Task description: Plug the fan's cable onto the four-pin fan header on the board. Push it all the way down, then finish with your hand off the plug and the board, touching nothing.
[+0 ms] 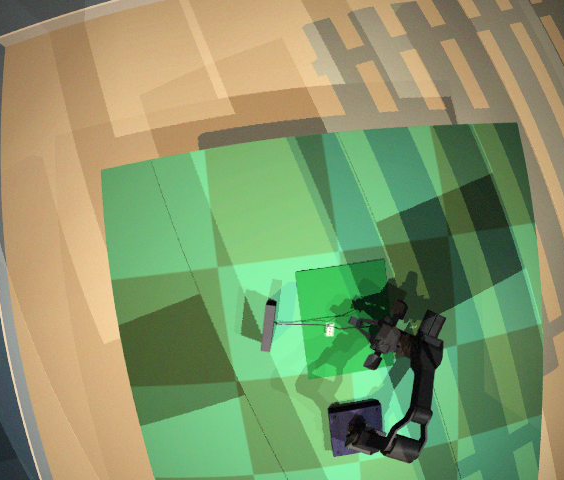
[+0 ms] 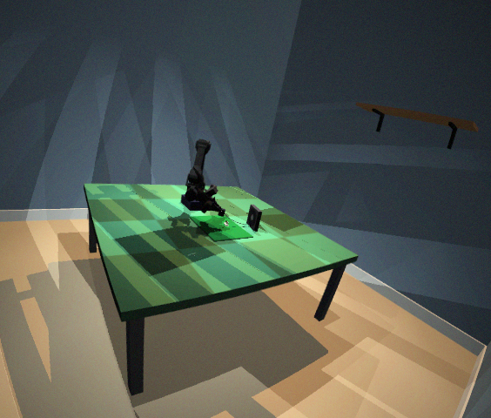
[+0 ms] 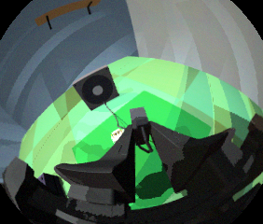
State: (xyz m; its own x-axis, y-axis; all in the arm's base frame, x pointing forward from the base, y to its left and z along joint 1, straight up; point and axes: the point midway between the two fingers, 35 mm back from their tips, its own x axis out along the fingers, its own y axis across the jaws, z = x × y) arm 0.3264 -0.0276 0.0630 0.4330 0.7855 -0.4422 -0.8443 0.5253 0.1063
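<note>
The green board lies 10 mm behind my gripper tip, 20 mm to the left of it and 110 mm below it. Also, from my gripper tip: black fan 10 mm ahead, 210 mm to the left, 40 mm below; white four-pin header 30 mm behind, 70 mm to the left, 100 mm below; dark plug 10 mm below.
</note>
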